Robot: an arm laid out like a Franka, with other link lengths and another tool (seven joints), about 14 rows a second.
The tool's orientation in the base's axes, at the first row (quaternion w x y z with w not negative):
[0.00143, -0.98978, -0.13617, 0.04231]
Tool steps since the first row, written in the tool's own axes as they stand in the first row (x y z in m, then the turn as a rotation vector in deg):
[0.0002, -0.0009, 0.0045, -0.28, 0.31, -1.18]
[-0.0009, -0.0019, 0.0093, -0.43, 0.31, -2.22]
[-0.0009, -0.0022, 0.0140, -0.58, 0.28, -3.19]
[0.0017, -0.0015, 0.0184, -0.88, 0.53, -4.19]
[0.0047, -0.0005, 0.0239, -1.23, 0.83, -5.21]
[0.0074, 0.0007, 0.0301, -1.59, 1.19, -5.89]
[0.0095, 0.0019, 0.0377, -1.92, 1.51, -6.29]
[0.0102, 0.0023, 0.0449, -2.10, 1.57, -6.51]
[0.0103, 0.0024, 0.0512, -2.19, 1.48, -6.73]
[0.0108, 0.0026, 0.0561, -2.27, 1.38, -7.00]
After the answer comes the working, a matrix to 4 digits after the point.
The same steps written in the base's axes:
[-0.0004, 0.0009, -0.0045, -0.09, -0.36, 1.19]
[-0.0022, 0.0015, -0.0092, -0.14, -0.40, 2.24]
[-0.0026, 0.0018, -0.0138, -0.21, -0.40, 3.22]
[-0.0003, 0.0017, -0.0185, -0.35, -0.71, 4.24]
[0.0024, 0.0015, -0.0242, -0.52, -1.09, 5.28]
[0.0048, 0.0011, -0.0306, -0.71, -1.52, 5.98]
[0.0065, 0.0004, -0.0384, -0.91, -1.92, 6.41]
[0.0066, 0.0001, -0.0456, -1.04, -2.02, 6.64]
[0.0062, 0.0000, -0.0519, -1.14, -1.96, 6.87]
[0.0063, -0.0001, -0.0568, -1.22, -1.88, 7.14]

The tool's axes in the first row as the columns of a matrix, in the base's axes (rounded; the answer above uses it unrounded):
[0.9593, 0.2694, -0.0841]
[0.2697, -0.9629, -0.0087]
[-0.0834, -0.0144, -0.9964]

